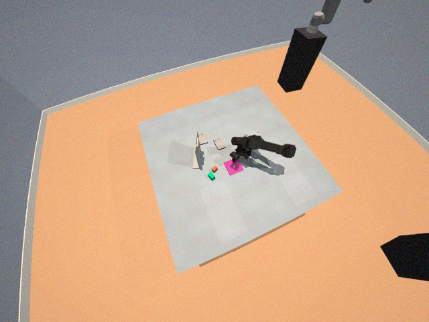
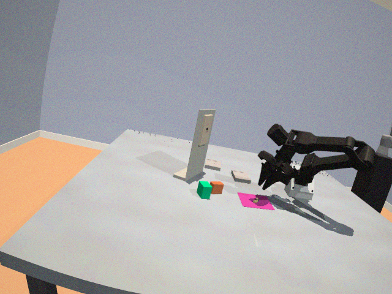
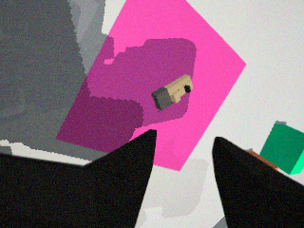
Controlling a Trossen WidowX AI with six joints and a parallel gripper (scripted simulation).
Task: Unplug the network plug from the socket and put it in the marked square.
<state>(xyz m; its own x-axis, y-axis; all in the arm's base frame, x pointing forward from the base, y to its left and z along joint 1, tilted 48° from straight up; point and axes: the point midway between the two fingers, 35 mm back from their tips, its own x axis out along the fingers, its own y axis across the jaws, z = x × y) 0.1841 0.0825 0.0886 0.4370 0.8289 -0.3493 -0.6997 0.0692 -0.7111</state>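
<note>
Right now the network plug is 4 cm below my gripper tip, 2 cm to the left of it and 1 cm ahead of it. From my gripper tip the other things lie so: brown cube: 16 cm ahead, 3 cm below; then marked square: 5 cm below, 2 cm to the left, 1 cm ahead; then green cube: 20 cm ahead, 5 cm to the left, 3 cm below.
</note>
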